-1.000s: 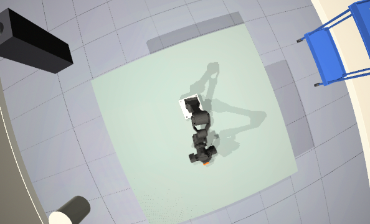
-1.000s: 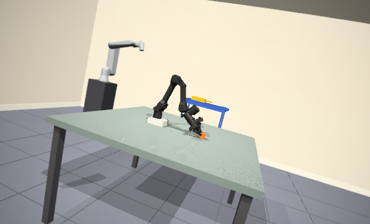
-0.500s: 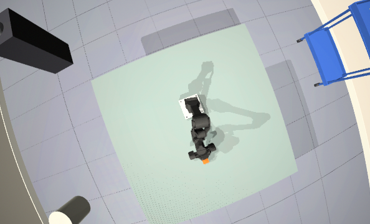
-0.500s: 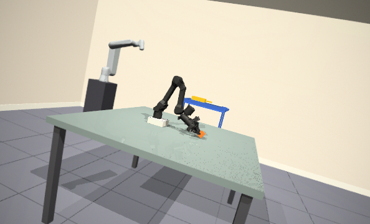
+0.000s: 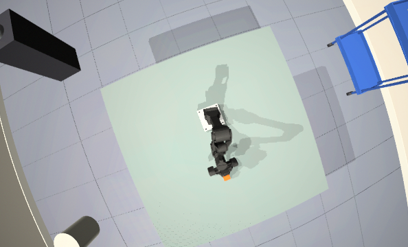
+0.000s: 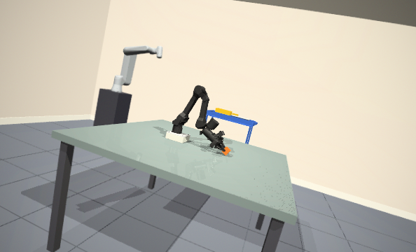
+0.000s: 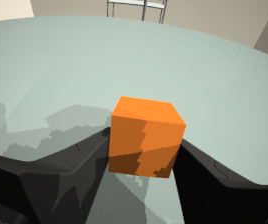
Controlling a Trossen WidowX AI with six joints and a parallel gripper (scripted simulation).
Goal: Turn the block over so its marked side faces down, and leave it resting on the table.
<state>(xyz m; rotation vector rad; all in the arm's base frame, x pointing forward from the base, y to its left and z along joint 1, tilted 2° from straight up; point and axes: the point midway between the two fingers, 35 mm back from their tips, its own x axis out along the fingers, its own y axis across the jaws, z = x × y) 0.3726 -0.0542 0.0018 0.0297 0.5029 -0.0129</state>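
My gripper tip is 1 cm above the orange block.
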